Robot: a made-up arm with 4 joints.
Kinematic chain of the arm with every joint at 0, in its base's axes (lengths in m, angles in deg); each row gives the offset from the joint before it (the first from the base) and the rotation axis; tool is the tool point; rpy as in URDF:
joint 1: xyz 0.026 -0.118 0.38 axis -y
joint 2: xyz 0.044 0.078 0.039 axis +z
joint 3: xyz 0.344 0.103 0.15 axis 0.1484 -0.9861 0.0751
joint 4: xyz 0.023 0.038 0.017 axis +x
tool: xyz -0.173 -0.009 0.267 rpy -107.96 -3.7 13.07
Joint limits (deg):
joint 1: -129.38..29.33
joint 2: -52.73..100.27
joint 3: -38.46..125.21
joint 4: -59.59..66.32
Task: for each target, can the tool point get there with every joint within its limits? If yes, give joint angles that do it. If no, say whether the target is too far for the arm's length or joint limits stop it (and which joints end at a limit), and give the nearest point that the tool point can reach.
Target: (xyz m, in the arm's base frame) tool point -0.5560 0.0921 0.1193
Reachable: no: joint limits stop it (at a limit: joint 1, joint 3) | nearest point -0.2709 0.0582 0.0603 | short by 0.293 m
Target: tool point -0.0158 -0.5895 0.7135
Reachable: no: joint limits stop it (at a limit: joint 2, joint 3, joint 4) | nearest point -0.0267 -0.3257 0.8002 | short by 0.278 m
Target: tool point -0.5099 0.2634 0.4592
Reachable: no: joint limits stop it (at a limit: joint 1, joint 3, joint 4) | nearest point -0.4940 0.2351 0.5208 | short by 0.070 m
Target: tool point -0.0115 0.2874 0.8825
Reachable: yes | joints 8.14 62.83 -17.67 -2.19
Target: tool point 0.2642 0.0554 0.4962
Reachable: yes | joints -38.19 -26.05 54.45 -6.17
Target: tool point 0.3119 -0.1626 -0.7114
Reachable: no: too far | nearest point 0.2032 -0.1134 -0.2964 | short by 0.432 m
